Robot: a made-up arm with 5 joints.
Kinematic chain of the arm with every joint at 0, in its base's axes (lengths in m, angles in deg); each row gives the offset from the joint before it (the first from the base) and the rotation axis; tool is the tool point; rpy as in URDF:
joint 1: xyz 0 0 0.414 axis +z
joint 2: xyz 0 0 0 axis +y
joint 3: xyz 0.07 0 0.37 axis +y
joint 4: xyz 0.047 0 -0.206 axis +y
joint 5: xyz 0.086 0 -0.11 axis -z
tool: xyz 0 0 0 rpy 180 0 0
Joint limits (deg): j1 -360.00..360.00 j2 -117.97..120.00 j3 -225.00..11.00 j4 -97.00..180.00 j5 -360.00..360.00
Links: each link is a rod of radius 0.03 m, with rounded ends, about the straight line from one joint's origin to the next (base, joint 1, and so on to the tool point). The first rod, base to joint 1, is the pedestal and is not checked.
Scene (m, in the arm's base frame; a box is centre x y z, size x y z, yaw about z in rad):
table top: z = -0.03
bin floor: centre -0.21 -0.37 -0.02 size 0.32 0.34 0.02 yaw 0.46
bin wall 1: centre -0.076 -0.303 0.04 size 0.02 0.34 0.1 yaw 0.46
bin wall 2: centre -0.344 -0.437 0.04 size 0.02 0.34 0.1 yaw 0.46
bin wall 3: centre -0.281 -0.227 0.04 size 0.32 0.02 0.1 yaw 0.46
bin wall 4: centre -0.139 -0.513 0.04 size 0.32 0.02 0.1 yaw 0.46
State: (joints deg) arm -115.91 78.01 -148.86 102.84 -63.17
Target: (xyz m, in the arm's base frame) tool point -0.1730 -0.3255 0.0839
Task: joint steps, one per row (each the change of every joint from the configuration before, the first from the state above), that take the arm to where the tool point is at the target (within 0.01 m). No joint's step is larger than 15 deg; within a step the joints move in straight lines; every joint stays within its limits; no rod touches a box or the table.
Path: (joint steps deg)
1: -0.69 5.09 10.75 6.36 0.00
2: -0.70 5.08 10.74 6.37 0.00
3: -0.69 5.09 10.75 6.36 0.00

